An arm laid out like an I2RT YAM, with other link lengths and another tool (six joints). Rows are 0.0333 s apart.
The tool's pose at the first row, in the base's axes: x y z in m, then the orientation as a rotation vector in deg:
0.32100 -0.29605 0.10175 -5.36 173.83 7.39
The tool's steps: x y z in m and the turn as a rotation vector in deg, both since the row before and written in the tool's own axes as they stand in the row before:
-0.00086 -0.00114 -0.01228 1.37 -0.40 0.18
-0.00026 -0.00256 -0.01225 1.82 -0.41 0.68
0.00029 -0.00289 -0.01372 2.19 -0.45 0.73
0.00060 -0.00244 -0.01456 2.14 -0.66 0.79
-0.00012 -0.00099 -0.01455 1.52 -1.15 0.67
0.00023 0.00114 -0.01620 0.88 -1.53 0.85
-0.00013 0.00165 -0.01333 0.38 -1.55 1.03
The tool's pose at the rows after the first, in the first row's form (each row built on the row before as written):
0.32069 -0.29821 0.11392 -4.94 173.48 5.33
0.31977 -0.30153 0.12595 -3.73 173.13 2.64
0.31799 -0.30488 0.13945 -2.41 172.69 -0.59
0.31561 -0.30726 0.15384 -1.01 171.97 -3.71
0.31371 -0.30763 0.16830 0.12 170.74 -5.87
0.31091 -0.30539 0.18414 1.40 169.13 -7.02
0.30861 -0.30263 0.19708 2.85 167.51 -7.40

